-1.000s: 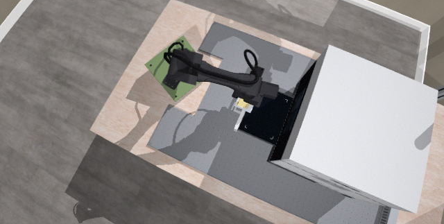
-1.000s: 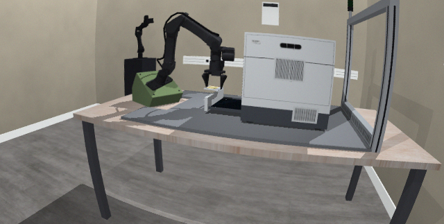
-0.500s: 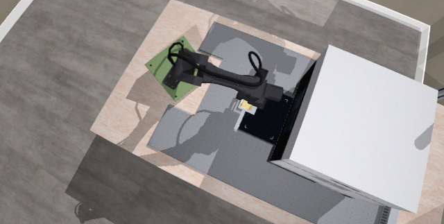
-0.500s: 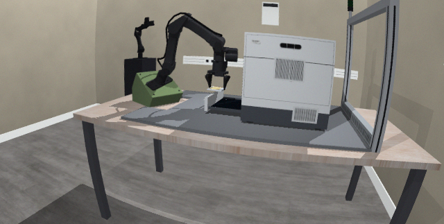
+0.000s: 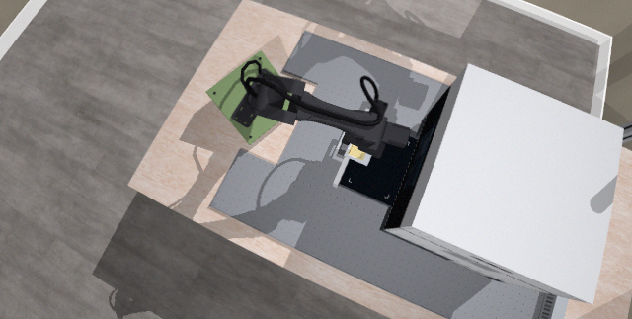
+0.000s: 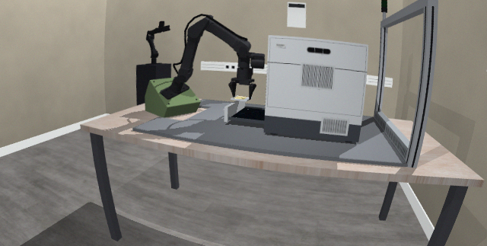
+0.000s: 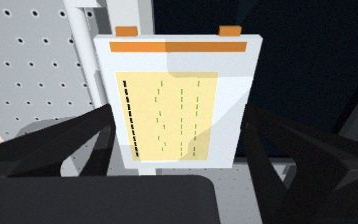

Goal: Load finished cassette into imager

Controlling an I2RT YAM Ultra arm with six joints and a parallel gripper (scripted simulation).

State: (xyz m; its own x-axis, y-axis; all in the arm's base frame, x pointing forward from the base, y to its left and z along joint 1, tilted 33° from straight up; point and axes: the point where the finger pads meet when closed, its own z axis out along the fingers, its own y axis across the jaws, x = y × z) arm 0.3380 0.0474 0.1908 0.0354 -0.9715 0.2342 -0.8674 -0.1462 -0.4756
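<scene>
My hand is 80 mm short of the drawer and 70 mm above it. Round my hand: cassette FINISHED (right at my hand).
</scene>
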